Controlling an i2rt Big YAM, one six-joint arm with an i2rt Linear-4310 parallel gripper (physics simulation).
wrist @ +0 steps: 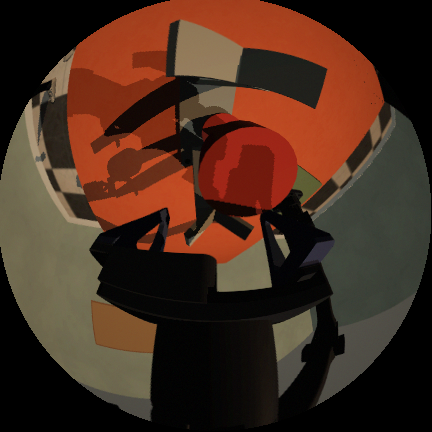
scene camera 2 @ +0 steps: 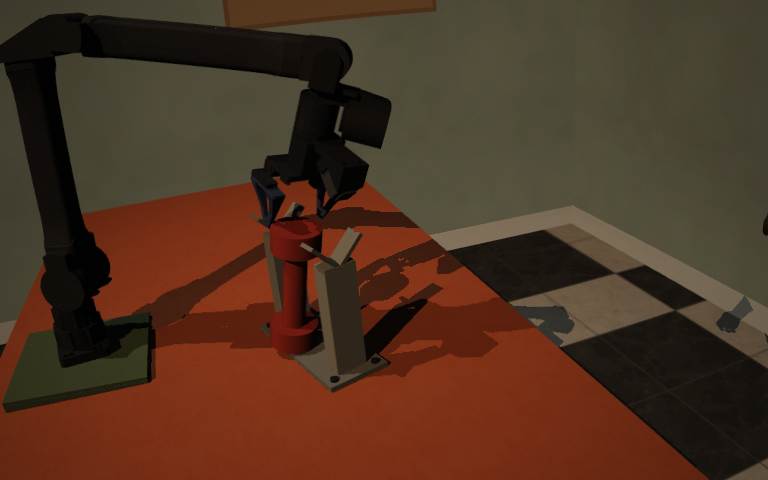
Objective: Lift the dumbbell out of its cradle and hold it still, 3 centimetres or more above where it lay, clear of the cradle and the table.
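Seen in the pictures: gripper, fingertip midpoint: [wrist: 214, 212] [scene camera 2: 294, 221]; arm's base, link origin: [wrist: 286, 199] [scene camera 2: 83, 345].
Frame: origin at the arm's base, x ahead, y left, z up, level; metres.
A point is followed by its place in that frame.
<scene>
The red dumbbell [scene camera 2: 294, 291] {x 0.320, y -0.230, z 0.099 m} [wrist: 247, 170] {x 0.344, y -0.235, z 0.195 m} stands roughly upright, one end up, beside and between the posts of the cradle, not lying across its V-shaped tops. Its lower end is down at the cradle's base; whether it rests on the base plate or the table I cannot tell. The pale grey cradle [scene camera 2: 342, 316] {x 0.354, y -0.319, z 0.085 m} [wrist: 207, 52] stands on the table, with its far post partly hidden by the dumbbell. My gripper [scene camera 2: 296, 219] {x 0.354, y -0.177, z 0.187 m} [wrist: 214, 212] {x 0.354, y -0.177, z 0.187 m} is open and empty, with its fingertips just above the dumbbell's upper end in the scene view.
The orange table [scene camera 2: 226, 418] {x 0.164, y -0.313, z -0.014 m} [wrist: 300, 120] {x 0.125, y -0.281, z -0.014 m} bears the cradle. The arm's green mounting plate [scene camera 2: 73, 376] {x -0.026, y -0.095, z 0.001 m} [wrist: 308, 180] {x -0.037, y -0.112, z 0.002 m} is at the table's left in the scene view. The table's right edge drops to a checkered floor [scene camera 2: 623, 339], and a wall stands behind.
</scene>
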